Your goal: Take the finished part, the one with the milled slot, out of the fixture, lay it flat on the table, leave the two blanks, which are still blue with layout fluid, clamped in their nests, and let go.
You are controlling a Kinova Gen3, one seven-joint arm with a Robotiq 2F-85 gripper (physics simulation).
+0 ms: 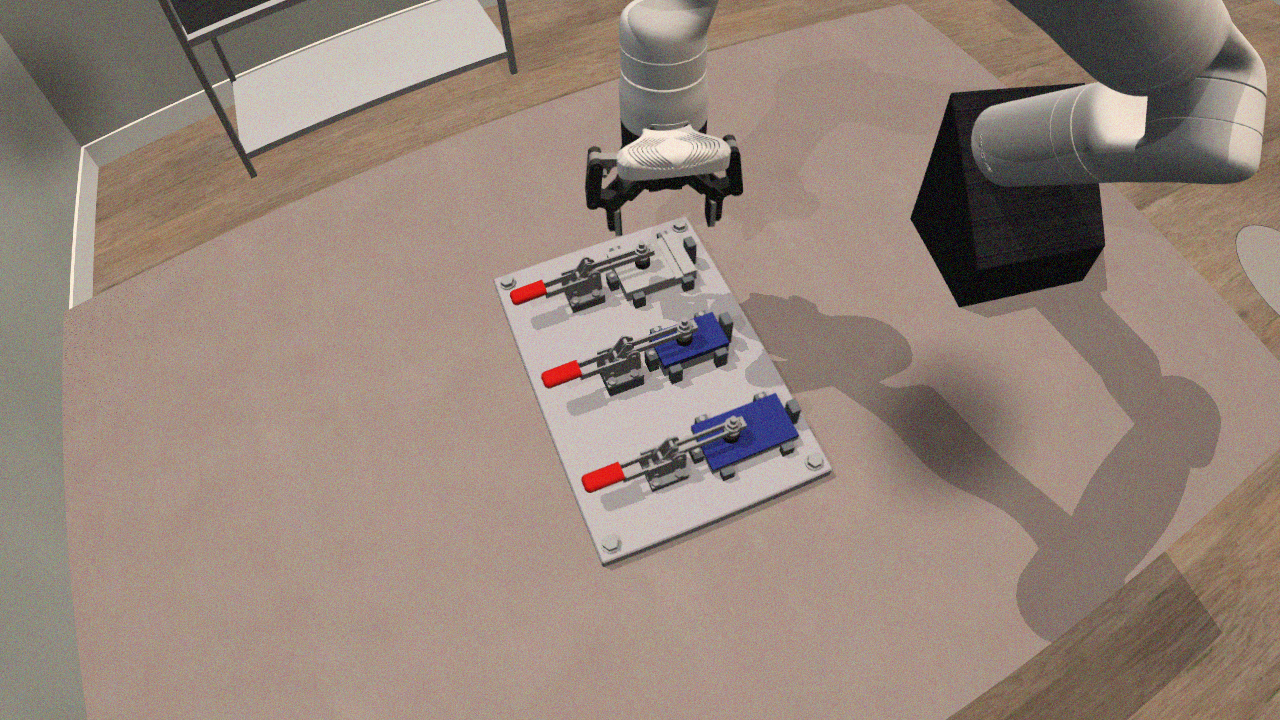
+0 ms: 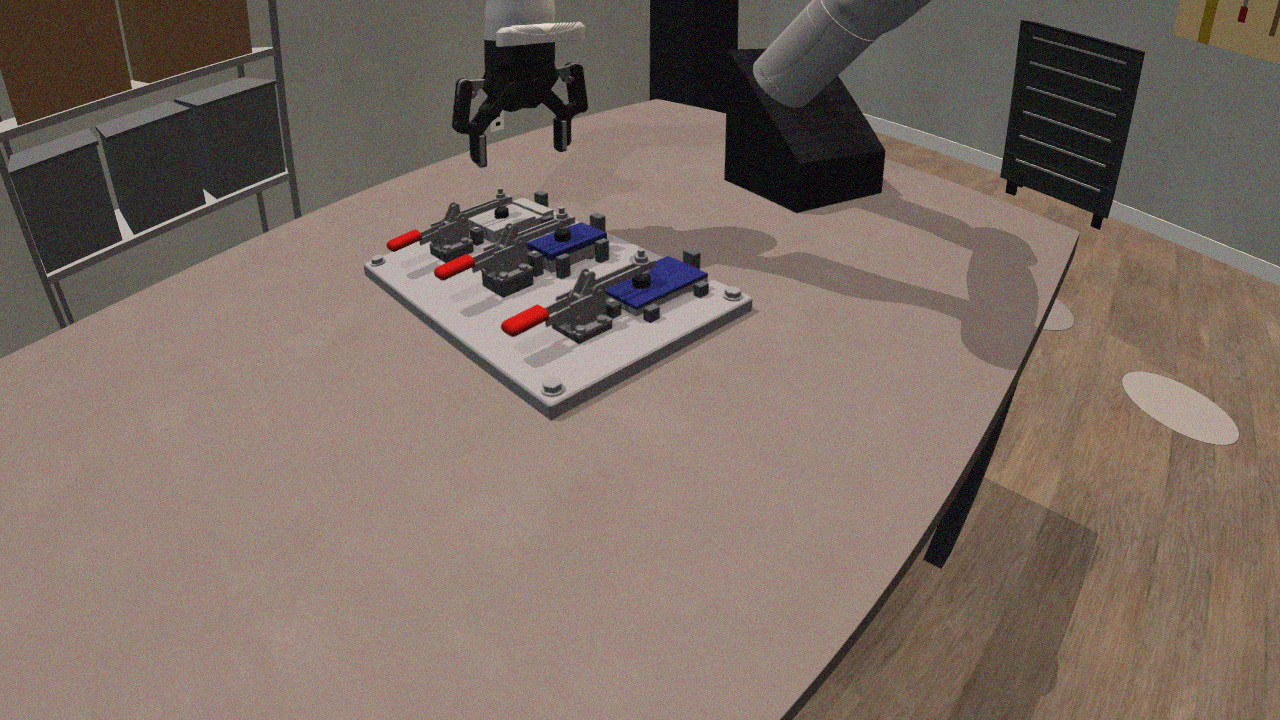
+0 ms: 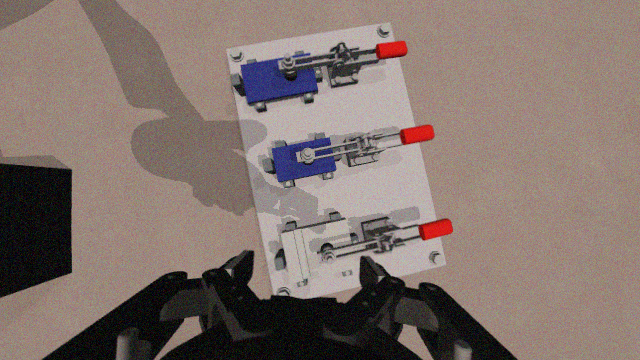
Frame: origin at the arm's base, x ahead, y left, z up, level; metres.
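Where they show: gripper, between the fingertips: point(image 1: 664, 225) point(image 2: 521, 157) point(image 3: 307, 265); arm's base, origin of its link: point(image 1: 1005, 145) point(image 2: 781, 81).
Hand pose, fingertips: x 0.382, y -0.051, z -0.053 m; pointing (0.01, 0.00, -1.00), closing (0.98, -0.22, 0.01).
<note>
Each offset is from my fingertips to the top centre of the thing.
The finished part @(0.010 m ahead, 0.015 m right, 0.069 m down) point(image 1: 633, 282) point(image 2: 528, 211) point(image 3: 291, 252), bare metal with a slot across it, sits in the end nest of the white fixture plate @(0.052 m ahead, 0.097 m left, 0.090 m down) point(image 1: 680, 501) point(image 2: 617, 353) point(image 3: 360, 110). Its toggle clamp, with a red handle @(0.121 m ahead, 0.009 m right, 0.033 m down) point(image 1: 528, 292) point(image 2: 403, 240) point(image 3: 436, 229), reaches over it with the spindle on top. The small blue blank @(0.010 m ahead, 0.096 m left, 0.064 m down) point(image 1: 711, 336) point(image 2: 581, 238) point(image 3: 287, 164) is in the middle nest and the larger blue blank @(0.006 m back, 0.205 m left, 0.074 m down) point(image 1: 760, 430) point(image 2: 677, 278) point(image 3: 265, 86) in the far-end nest, each under its clamp arm. My gripper point(image 1: 663, 220) point(image 2: 520, 154) point(image 3: 307, 265) is open and empty, above the finished part's end of the plate.
The black robot base block point(image 1: 1011, 223) point(image 2: 796, 156) point(image 3: 35, 225) stands on the table beside the fixture. Locating blocks surround each nest, and bolts sit at the plate's corners. A shelf unit point(image 1: 375, 71) point(image 2: 285, 107) and a drawer cabinet point(image 2: 1074, 116) stand beyond the table.
</note>
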